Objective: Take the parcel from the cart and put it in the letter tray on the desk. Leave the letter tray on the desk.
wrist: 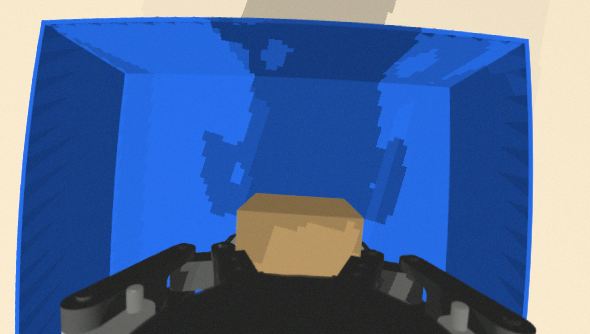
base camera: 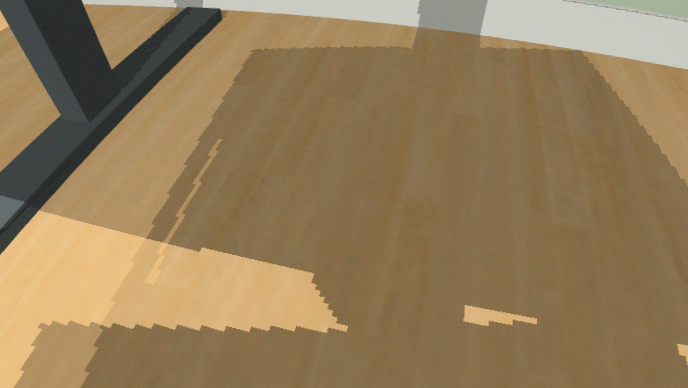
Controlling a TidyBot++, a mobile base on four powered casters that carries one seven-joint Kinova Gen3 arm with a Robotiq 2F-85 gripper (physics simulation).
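Places are measured from the arm's base along level axes (x left, y back, z up), in centimetres.
Pixels of known places: gripper, fingertip midpoint: (wrist: 296,244).
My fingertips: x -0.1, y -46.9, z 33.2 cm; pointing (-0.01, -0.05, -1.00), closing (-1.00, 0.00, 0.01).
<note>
For each thing: its middle in the pictures, then the offset to it from my fingertips. "spot": a spot on its surface instead. Level surfaces: height alone.
- parcel, body centre: (wrist: 295,277) dx +0.0, dy +1.3, dz +2.3 cm
- blue letter tray, surface spot: (wrist: 529,175) spot: dx -11.1, dy -5.2, dz +5.7 cm
- pale desk top, its level: dz -0.8 cm
- wooden floor, its level: dz -72.8 cm
The parcel (wrist: 302,245), a light brown box, shows at the lower middle of the wrist view. My gripper (wrist: 296,244) is shut on it, with a black finger at each side. The blue letter tray (wrist: 529,175) lies below, and the parcel is over its inside. The tray's floor shows around and beyond the parcel. The near wall of the tray is hidden by the gripper or outside the view. Whether the parcel's underside touches the tray floor cannot be told. The cart does not show in either view.
The pale desk top (wrist: 565,200) surrounds the tray in the wrist view. In the base camera view a dark metal leg with a long foot (base camera: 145,70) stands at the left on the wooden floor (base camera: 375,175). A pale wall (base camera: 325,10) runs along the back.
</note>
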